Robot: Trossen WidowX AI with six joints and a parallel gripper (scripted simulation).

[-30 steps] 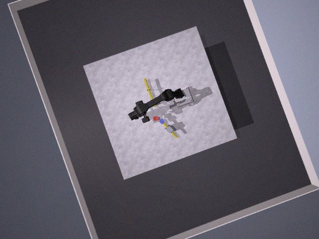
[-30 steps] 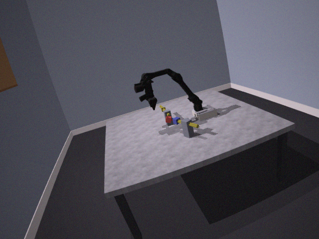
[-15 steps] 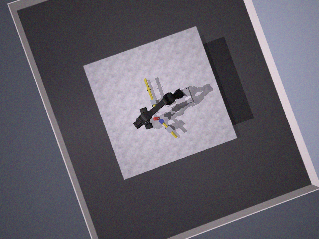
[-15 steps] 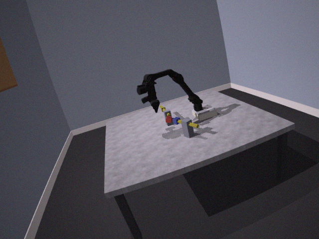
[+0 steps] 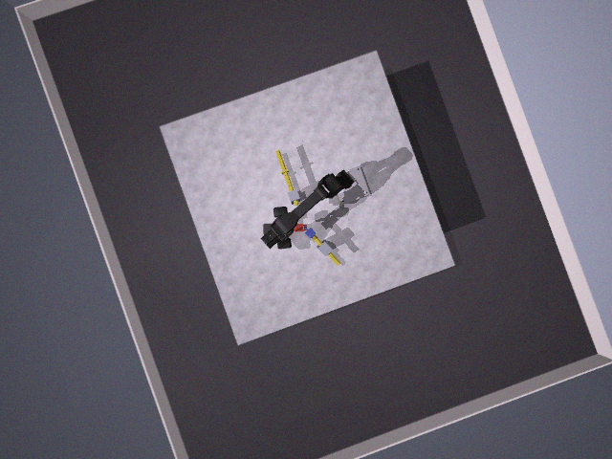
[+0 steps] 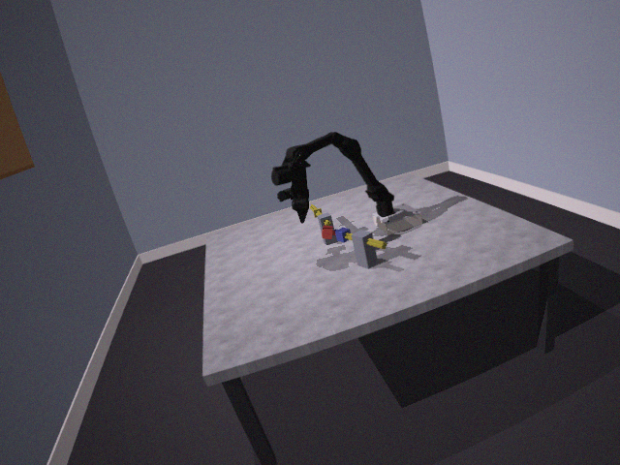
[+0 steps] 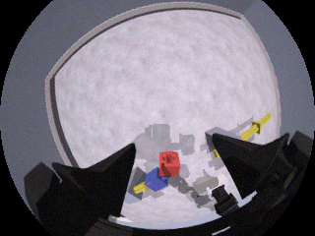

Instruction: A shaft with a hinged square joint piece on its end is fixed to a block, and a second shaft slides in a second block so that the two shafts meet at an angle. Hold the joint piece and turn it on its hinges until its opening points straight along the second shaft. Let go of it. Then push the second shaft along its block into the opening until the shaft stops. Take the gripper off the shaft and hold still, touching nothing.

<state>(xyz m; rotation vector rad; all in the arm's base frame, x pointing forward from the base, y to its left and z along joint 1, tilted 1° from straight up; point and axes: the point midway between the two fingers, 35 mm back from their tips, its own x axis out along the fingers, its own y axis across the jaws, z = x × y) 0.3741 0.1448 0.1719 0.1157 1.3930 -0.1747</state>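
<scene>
The red square joint piece is 8 cm below my gripper tip, 8 cm behind it and 2 cm to the left of it.
</scene>
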